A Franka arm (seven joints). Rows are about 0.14 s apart.
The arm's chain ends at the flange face. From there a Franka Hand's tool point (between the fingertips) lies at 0.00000 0.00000 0.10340 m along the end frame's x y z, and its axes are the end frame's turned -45 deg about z.
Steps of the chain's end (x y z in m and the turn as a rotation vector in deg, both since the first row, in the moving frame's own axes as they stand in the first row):
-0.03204 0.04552 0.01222 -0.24 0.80 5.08
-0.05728 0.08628 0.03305 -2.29 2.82 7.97
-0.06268 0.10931 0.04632 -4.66 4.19 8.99
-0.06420 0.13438 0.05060 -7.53 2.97 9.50
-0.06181 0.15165 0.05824 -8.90 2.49 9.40
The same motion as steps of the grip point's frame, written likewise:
-0.05419 0.01089 0.01221 -0.74 0.40 5.08
-0.10129 0.02705 0.03284 -3.61 0.37 7.97
-0.12309 0.04415 0.04570 -6.26 -0.33 8.99
-0.14730 0.06244 0.04957 -7.42 -3.22 9.50
-0.16023 0.07727 0.05690 -8.05 -4.53 9.40

